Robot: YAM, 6 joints.
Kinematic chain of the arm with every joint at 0, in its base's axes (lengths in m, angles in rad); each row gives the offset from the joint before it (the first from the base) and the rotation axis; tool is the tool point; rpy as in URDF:
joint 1: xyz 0 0 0.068 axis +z
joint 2: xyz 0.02 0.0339 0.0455 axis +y
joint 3: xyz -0.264 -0.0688 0 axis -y
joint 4: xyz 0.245 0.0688 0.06 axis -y
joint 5: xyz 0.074 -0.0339 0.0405 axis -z
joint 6: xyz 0.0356 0 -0.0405 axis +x
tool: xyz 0 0 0 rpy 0 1.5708 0
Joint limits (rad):
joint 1: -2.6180..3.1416
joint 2: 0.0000..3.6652
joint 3: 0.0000..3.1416
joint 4: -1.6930..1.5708
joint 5: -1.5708..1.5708
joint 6: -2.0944..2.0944
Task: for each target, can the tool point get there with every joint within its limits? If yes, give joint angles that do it. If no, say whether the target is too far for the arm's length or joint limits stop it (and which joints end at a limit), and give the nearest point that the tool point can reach.
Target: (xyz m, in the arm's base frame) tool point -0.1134 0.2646 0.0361
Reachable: yes | joints 2.0883 2.0613 0.6848 0.2171 1.1395 -0.8789
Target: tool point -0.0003 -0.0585 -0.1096
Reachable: yes | joints -2.1193 3.0711 0.6311 -0.2832 -1.0144 -1.2828
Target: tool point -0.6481 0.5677 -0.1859
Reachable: no: too far | nearest point -0.4586 0.4017 -0.0963 | short by 0.267 m
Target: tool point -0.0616 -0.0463 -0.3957
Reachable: no: joint limits stop it (at a limit: joint 2) | nearest point -0.0790 -0.0594 -0.3479 | short by 0.053 m
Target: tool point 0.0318 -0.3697 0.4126
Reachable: yes | joints -1.4120 1.6182 1.6283 -0.2927 0.8656 -1.4015
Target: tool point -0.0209 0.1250 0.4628
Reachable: yes | joints 1.8780 0.8065 0.8217 1.1212 0.5258 -0.3787
